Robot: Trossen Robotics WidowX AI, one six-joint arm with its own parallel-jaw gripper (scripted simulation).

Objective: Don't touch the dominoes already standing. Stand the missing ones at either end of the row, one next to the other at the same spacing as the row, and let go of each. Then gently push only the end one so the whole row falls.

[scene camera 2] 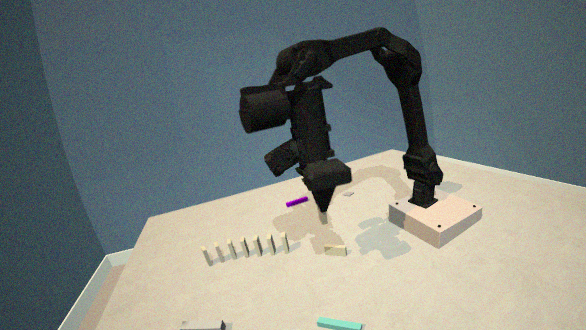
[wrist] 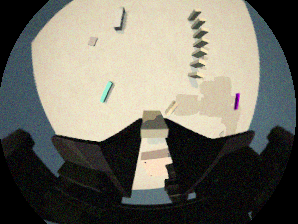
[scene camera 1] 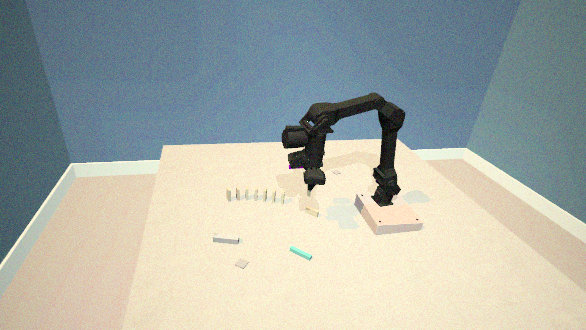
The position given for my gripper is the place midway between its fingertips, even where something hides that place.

Note:
My gripper (scene camera 2: pixel 321 208) carries a cream domino.
My gripper is seen too in the wrist view (wrist: pixel 152 121) and in scene camera 1 (scene camera 1: pixel 309 187).

